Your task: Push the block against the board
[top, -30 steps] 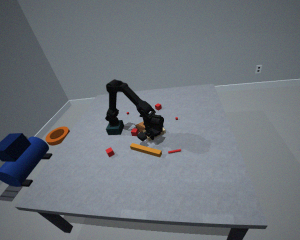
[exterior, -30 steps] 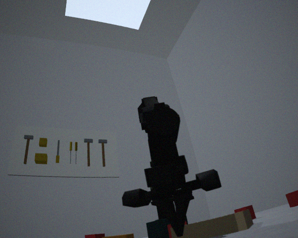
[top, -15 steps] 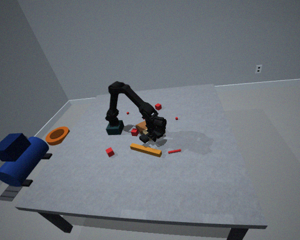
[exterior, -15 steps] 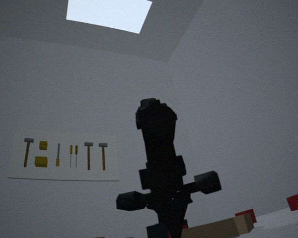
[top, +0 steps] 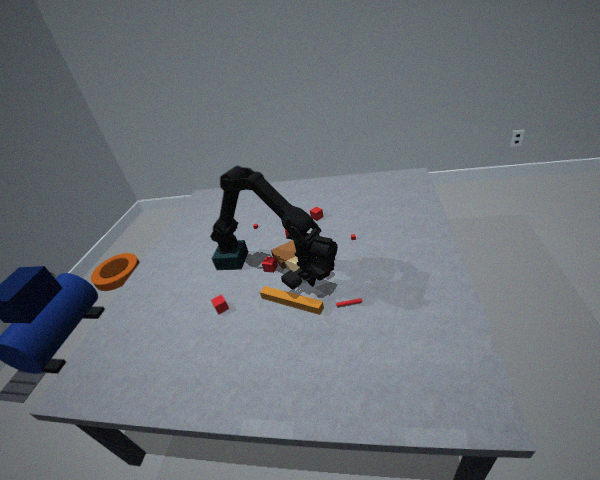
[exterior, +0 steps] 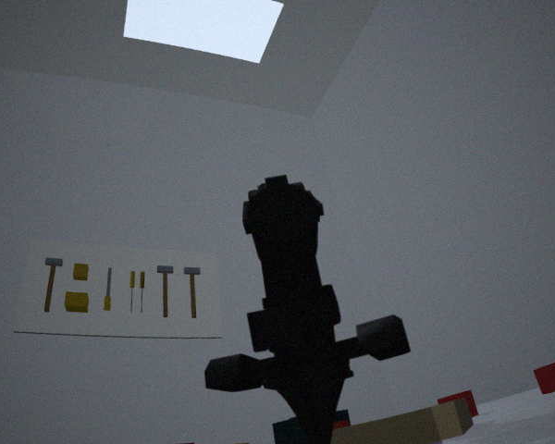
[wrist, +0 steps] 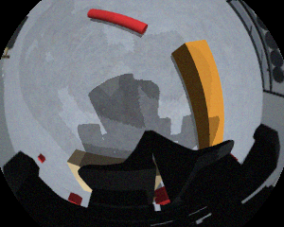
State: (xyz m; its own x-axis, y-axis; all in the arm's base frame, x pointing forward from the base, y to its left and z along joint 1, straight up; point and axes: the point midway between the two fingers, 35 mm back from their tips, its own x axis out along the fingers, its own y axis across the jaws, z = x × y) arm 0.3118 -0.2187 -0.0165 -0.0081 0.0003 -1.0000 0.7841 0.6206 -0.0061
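The tan board is 110 mm to the left of my gripper tip and 10 mm behind it. From my gripper tip the other things lie so: brown square block: 180 mm to the left, 90 mm behind; then long orange bar: 70 mm behind, 50 mm to the right; then red stick: 110 mm ahead, 90 mm to the right.
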